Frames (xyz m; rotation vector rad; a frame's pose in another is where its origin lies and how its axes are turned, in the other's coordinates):
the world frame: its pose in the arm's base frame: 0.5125 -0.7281 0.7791 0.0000 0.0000 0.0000
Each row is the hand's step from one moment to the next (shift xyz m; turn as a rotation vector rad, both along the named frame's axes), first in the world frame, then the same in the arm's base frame.
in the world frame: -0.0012 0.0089 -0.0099 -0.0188 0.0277 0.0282
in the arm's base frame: -0.0012 0.0089 -0.0099 -0.0188 0.0277 0.0282
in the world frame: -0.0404 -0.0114 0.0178 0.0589 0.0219 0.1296
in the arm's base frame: -0.0404 -0.0114 0.0178 0.0589 0.0219 0.1296
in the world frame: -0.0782 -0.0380 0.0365 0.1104 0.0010 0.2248
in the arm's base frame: -0.0782 -0.0380 0.0365 0.1104 0.0010 0.2248
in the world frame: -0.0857 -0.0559 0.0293 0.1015 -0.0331 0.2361
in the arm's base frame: -0.0857 -0.0559 0.0293 0.1015 -0.0331 0.2361
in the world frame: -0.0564 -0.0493 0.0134 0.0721 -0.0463 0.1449
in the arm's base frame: -0.0564 -0.0493 0.0134 0.0721 -0.0463 0.1449
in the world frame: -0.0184 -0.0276 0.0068 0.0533 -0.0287 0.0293
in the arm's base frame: -0.0184 -0.0276 0.0068 0.0533 -0.0287 0.0293
